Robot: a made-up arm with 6 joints. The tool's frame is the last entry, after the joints. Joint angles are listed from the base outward. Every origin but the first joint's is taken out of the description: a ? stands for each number. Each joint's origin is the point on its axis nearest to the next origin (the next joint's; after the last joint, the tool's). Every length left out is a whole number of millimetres.
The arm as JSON. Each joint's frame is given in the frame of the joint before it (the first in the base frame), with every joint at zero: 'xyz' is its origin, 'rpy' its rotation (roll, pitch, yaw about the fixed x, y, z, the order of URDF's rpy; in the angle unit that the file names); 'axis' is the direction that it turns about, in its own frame. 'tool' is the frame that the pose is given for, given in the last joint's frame.
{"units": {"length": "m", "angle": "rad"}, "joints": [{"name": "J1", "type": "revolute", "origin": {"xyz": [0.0, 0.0, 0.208], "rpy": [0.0, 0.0, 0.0]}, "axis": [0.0, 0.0, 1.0]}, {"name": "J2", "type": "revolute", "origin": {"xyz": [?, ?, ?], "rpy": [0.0, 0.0, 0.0]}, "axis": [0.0, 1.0, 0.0]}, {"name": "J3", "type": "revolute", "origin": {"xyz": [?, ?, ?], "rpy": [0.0, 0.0, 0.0]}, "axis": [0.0, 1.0, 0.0]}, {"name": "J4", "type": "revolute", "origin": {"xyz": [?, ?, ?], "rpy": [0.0, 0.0, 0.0]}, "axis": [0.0, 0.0, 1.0]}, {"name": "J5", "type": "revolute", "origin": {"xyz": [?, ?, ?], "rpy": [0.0, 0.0, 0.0]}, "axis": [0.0, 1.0, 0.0]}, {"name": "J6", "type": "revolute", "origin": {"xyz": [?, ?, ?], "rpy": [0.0, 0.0, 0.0]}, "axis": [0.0, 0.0, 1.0]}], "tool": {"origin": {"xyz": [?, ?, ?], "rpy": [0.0, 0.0, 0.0]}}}
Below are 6 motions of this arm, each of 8 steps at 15 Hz.
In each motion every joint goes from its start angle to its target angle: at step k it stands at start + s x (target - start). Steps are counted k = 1, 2, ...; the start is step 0. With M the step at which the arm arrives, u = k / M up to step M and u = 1 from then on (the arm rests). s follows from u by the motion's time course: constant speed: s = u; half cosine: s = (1 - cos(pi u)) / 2; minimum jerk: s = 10 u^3 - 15 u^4 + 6 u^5.
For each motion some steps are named. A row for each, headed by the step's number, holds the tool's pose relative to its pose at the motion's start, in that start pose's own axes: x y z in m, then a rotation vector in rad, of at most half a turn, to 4 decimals.
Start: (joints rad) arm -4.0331 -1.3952 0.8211 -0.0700 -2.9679 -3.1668
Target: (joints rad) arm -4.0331 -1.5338 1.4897 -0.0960 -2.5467 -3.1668
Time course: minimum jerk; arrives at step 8
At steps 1, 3, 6, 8:
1: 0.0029 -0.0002 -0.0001 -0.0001 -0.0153 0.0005
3: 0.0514 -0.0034 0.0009 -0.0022 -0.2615 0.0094
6: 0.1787 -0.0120 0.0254 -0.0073 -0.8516 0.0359
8: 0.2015 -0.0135 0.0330 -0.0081 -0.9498 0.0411

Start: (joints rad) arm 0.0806 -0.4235 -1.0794 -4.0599 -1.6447 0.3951
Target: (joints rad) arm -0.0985 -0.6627 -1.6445 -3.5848 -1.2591 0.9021
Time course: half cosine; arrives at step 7
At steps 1, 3, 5, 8:
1: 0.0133 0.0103 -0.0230 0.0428 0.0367 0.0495
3: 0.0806 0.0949 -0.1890 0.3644 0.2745 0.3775
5: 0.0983 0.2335 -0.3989 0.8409 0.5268 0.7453
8: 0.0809 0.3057 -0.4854 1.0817 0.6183 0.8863

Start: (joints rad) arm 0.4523 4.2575 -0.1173 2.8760 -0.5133 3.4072
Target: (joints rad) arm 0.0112 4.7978 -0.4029 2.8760 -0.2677 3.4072
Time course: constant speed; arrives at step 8
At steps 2, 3, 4, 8:
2: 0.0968 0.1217 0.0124 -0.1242 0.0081 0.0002
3: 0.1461 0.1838 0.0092 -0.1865 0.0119 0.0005
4: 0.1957 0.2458 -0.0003 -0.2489 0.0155 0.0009
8: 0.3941 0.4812 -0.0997 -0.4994 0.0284 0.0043

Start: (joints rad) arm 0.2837 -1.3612 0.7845 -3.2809 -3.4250 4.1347
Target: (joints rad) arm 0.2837 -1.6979 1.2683 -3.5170 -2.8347 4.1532
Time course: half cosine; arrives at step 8
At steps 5, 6, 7, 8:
5: -0.0366 0.0485 0.0747 -0.2540 -0.1743 0.1776
6: -0.0482 0.0612 0.0927 -0.3072 -0.2250 0.2188
7: -0.0566 0.0699 0.1047 -0.3415 -0.2608 0.2458
8: -0.0596 0.0730 0.1089 -0.3532 -0.2738 0.2552

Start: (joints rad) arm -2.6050 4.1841 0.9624 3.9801 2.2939 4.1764
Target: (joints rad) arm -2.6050 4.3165 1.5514 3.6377 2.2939 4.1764
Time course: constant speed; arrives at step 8
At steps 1, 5, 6, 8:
1: -0.0400 -0.0040 -0.0336 0.0145 0.0965 -0.0210
5: -0.2158 0.0073 -0.1414 0.1065 0.4789 -0.0870
6: -0.2622 0.0169 -0.1608 0.1383 0.5728 -0.0994
8: -0.3555 0.0440 -0.1898 0.2126 0.7570 -0.1197

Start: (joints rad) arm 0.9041 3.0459 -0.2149 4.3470 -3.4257 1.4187
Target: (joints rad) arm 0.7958 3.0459 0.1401 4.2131 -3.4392 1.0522
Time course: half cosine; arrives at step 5
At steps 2, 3, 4, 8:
2: 0.0616 -0.0075 -0.0027 -0.0170 -0.1216 -0.1500
3: 0.1156 -0.0196 -0.0002 -0.0278 -0.2312 -0.2842
4: 0.1580 -0.0329 0.0053 -0.0336 -0.3206 -0.3921
8: 0.1738 -0.0388 0.0081 -0.0351 -0.3551 -0.4331

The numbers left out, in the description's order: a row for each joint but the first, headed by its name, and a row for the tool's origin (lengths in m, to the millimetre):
J2: 0.0 0.03 0.0
J3: 0.0 0.0 0.443
J4: 0.0 0.0 0.634
J5: 0.0 0.0 0.0
J6: 0.0 0.0 0.122
tool: 0.0 0.0 0.0

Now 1 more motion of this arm.
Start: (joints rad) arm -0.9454 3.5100 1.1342 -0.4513 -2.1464 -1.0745
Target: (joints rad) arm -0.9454 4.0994 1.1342 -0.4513 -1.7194 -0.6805
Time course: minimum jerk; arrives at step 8
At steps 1, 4, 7, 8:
1: -0.0022 0.0026 -0.0079 -0.0124 0.0093 0.0098
4: -0.0954 0.0507 -0.2512 -0.3648 0.3176 0.3086
7: -0.2397 0.0364 -0.4862 -0.6749 0.6792 0.6004
8: -0.2453 0.0348 -0.4935 -0.6845 0.6921 0.6097

